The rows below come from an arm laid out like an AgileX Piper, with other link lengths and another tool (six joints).
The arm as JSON. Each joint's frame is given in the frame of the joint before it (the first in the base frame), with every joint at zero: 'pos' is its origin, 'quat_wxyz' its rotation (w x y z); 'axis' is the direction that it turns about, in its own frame. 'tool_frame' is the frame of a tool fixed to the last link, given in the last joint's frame.
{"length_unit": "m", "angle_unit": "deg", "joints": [
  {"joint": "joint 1", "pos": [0.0, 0.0, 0.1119], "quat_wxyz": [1.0, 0.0, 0.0, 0.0], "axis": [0.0, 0.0, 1.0]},
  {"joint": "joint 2", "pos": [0.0, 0.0, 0.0], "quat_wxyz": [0.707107, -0.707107, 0.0, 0.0], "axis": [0.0, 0.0, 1.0]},
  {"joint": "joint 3", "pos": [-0.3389, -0.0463, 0.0], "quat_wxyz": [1.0, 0.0, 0.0, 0.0], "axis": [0.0, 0.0, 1.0]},
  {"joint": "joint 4", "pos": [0.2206, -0.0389, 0.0], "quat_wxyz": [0.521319, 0.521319, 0.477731, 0.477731], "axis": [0.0, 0.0, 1.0]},
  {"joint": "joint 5", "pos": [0.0, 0.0, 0.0], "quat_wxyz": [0.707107, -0.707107, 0.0, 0.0], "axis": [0.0, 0.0, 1.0]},
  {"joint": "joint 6", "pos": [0.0, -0.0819, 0.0], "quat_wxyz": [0.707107, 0.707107, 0.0, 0.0], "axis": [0.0, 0.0, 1.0]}
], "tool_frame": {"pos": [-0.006, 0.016, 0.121], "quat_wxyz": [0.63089, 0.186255, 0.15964, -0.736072]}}
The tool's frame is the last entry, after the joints.
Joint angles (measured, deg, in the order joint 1, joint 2, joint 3, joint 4, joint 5, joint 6), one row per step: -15.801, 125.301, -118.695, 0.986, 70.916, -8.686; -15.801, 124.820, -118.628, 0.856, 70.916, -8.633; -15.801, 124.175, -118.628, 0.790, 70.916, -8.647; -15.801, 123.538, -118.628, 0.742, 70.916, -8.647; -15.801, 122.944, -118.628, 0.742, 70.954, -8.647; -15.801, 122.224, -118.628, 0.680, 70.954, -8.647; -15.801, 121.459, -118.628, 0.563, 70.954, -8.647; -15.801, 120.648, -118.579, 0.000, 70.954, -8.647; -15.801, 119.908, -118.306, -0.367, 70.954, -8.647; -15.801, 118.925, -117.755, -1.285, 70.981, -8.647; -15.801, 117.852, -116.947, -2.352, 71.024, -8.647; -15.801, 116.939, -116.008, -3.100, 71.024, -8.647; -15.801, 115.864, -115.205, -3.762, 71.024, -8.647
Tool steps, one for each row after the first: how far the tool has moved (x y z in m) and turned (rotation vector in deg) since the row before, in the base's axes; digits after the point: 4 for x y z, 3 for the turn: -0.0009, -0.0002, 0.0040, -0.222, -0.367, -0.047; -0.0009, 0.0000, 0.0058, -0.243, -0.602, 0.014; -0.0009, 0.0001, 0.0058, -0.220, -0.600, 0.000; -0.0010, 0.0003, 0.0053, -0.151, -0.535, 0.000; -0.0012, 0.0001, 0.0065, -0.256, -0.676, -0.001; -0.0014, 0.0000, 0.0069, -0.321, -0.704, -0.004; -0.0021, -0.0013, 0.0069, -0.749, -0.580, -0.025; -0.0025, -0.0006, 0.0051, -0.480, -0.350, -0.020; -0.0043, -0.0020, 0.0056, -0.992, -0.140, -0.058; -0.0054, -0.0022, 0.0049, -1.085, 0.076, -0.075; -0.0050, -0.0012, 0.0029, -0.711, 0.228, -0.053; -0.0050, -0.0009, 0.0050, -0.709, -0.082, -0.048
